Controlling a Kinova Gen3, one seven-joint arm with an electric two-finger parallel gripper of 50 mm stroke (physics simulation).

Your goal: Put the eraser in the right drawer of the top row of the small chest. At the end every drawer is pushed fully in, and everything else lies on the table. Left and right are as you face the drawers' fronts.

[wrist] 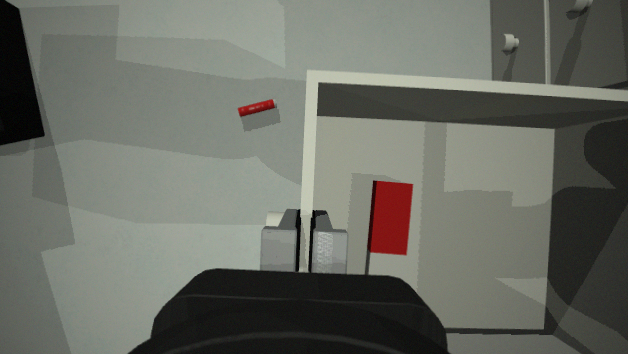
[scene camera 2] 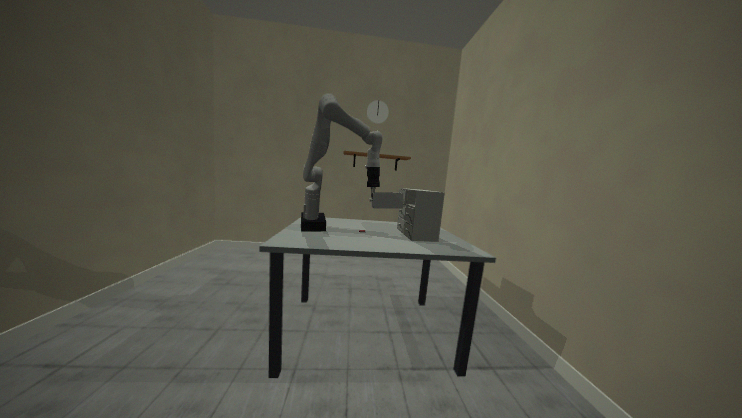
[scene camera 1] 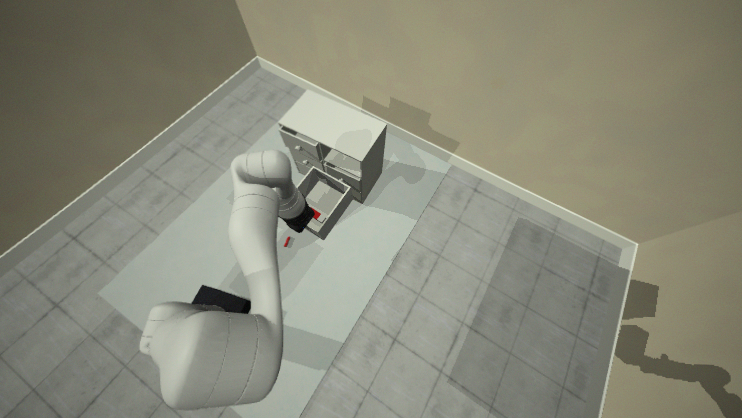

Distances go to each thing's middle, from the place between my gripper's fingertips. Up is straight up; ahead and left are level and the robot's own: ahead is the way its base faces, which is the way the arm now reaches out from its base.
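The eraser [wrist: 390,211] is 5 cm below my hand, 6 cm ahead of it and 1 cm to the right of it. As for the small chest [scene camera 1: 348,139], that is 9 cm below my hand, and it is also 34 cm ahead of my hand and 9 cm to the left of it.
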